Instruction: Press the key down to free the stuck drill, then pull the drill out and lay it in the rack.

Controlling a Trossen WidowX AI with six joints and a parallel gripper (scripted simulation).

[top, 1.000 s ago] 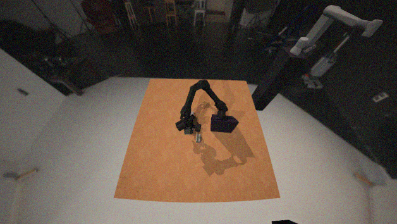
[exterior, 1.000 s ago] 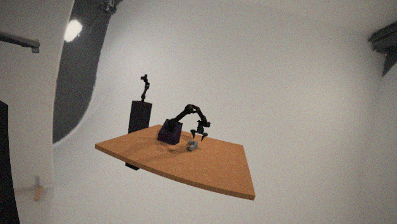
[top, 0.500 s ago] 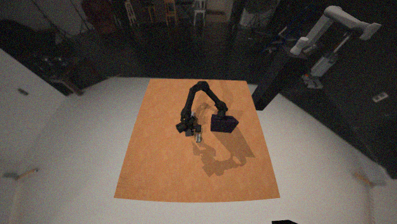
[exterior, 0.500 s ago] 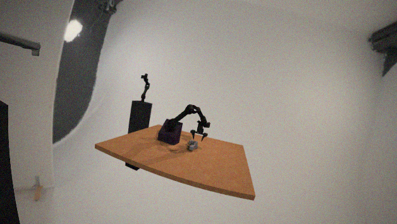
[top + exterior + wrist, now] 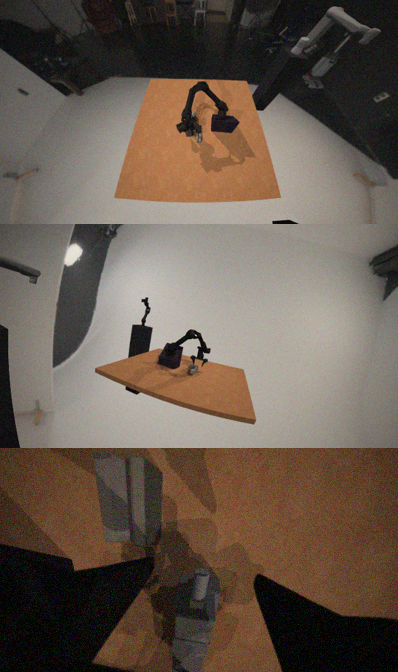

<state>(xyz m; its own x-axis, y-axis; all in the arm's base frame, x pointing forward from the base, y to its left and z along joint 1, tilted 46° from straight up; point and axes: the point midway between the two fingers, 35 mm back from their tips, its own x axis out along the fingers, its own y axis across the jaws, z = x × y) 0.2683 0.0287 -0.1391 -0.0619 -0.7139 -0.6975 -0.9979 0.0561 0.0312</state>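
Now: gripper tip 6 cm to the left of the pale cylindrical drill. The rest, counted from my gripper tip: grey rack (8 cm behind, 4 cm to the left, 3 cm below).
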